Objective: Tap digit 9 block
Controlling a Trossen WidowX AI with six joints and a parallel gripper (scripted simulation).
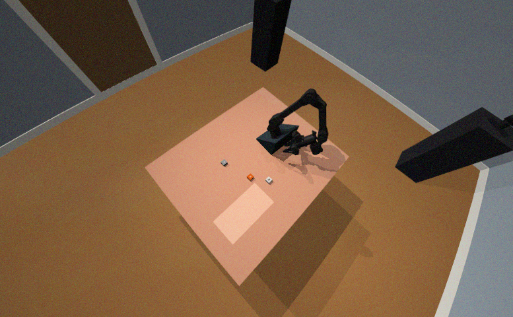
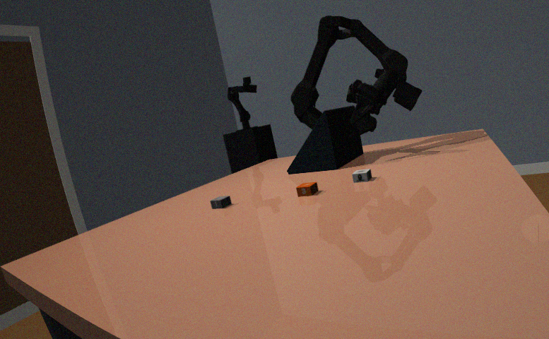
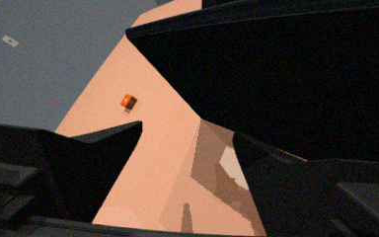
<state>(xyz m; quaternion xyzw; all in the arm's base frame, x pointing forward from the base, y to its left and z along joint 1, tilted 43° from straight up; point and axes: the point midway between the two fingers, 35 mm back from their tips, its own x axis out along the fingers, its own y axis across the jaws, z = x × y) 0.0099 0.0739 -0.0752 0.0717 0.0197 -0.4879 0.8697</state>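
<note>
Right now the white block is 200 mm ahead of my gripper tip, 60 mm to the left of it and 80 mm below it. Also, from my gripper tip: dark grey block 320 mm ahead, 230 mm to the right, 80 mm below; orange block 270 mm ahead, 40 mm to the right, 80 mm below.
</note>
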